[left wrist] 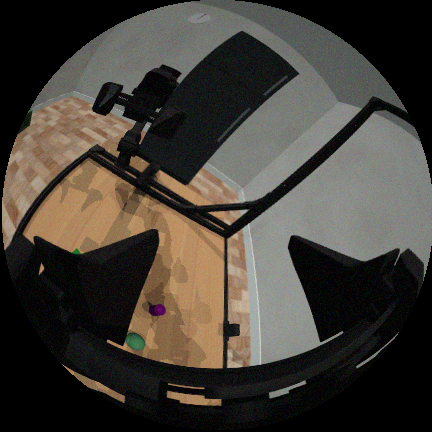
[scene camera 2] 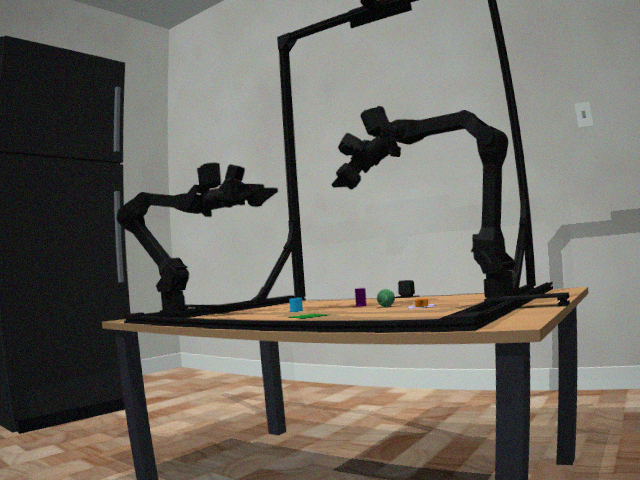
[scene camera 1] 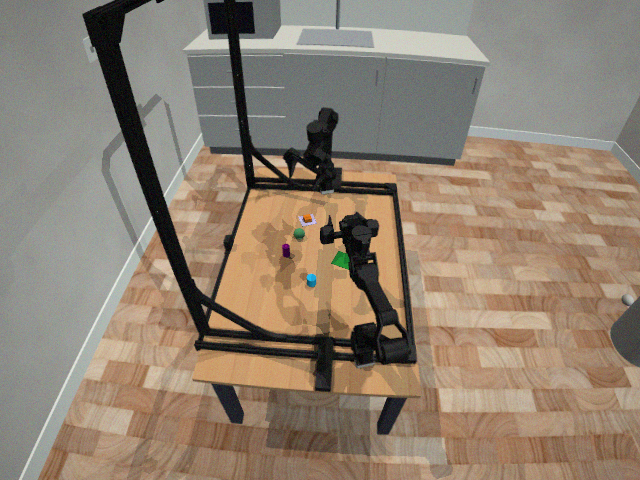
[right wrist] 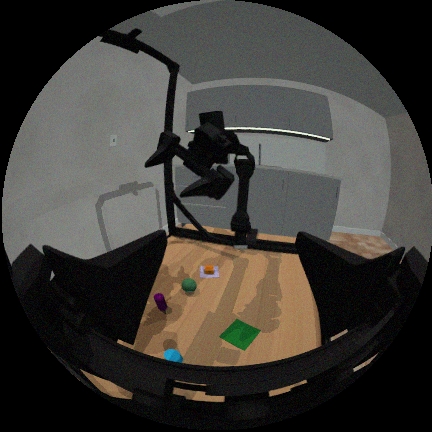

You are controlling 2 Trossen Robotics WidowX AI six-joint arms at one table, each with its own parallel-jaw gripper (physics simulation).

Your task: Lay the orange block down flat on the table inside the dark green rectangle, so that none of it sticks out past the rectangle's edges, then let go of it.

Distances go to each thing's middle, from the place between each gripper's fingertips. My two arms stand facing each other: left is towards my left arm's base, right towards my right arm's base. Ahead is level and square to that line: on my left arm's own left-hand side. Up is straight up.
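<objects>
Dark green rectangle (right wrist: pixel 239 333): my right hand 340 mm above it, 40 mm short of it, 100 mm to the right of it.
Dark green rectangle: my left hand 370 mm above it, 160 mm short of it, 50 mm to the left of it.
</objects>
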